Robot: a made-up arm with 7 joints. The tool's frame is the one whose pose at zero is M.
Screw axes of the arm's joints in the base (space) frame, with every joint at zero. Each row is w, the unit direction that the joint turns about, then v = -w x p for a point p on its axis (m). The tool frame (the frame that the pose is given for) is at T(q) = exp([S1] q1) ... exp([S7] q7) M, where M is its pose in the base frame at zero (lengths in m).
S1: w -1 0 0 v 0 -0.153 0
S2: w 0 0 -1 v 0.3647 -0.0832 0
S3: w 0 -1 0 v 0.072 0 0.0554
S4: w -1 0 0 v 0 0.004 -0.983
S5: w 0 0 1 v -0.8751 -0.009 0
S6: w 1 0 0 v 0 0.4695 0.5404
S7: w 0 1 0 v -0.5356 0 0.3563
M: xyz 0.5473 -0.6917 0.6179 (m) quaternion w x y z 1 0 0 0
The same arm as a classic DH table. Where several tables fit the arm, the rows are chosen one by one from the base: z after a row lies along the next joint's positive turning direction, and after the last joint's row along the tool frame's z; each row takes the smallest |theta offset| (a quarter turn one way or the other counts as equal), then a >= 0, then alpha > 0; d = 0 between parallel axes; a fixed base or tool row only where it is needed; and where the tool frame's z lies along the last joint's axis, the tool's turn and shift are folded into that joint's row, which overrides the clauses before.
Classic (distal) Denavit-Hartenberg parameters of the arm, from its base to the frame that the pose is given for. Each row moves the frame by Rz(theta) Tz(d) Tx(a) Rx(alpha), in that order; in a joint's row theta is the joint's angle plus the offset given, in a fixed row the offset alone. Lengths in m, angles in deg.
base (fixed): a 0.0000; alpha 90.00; d 0.1530; theta_offset -90.00
joint 1: a 0.3647; alpha 90.00; d 0.0832; theta_offset 0.00
joint 2: a 0.0278; alpha -90.00; d 0.0810; theta_offset -90.00
joint 3: a 0.0760; alpha 90.00; d 0.6183; theta_offset -90.00
joint 4: a 0.1079; alpha 90.00; d -0.0644; theta_offset -90.00
joint 5: a 0.3347; alpha 90.00; d 0.4735; theta_offset 0.00
joint 6: a 0.0661; alpha 90.00; d 0.3473; theta_offset 90.00
joint 7: a 0.1910; alpha 90.00; d -0.1513; theta_offset 90.00
tool (fixed): a 0.0000; alpha 0.00; d 0.0823; theta_offset 0.00

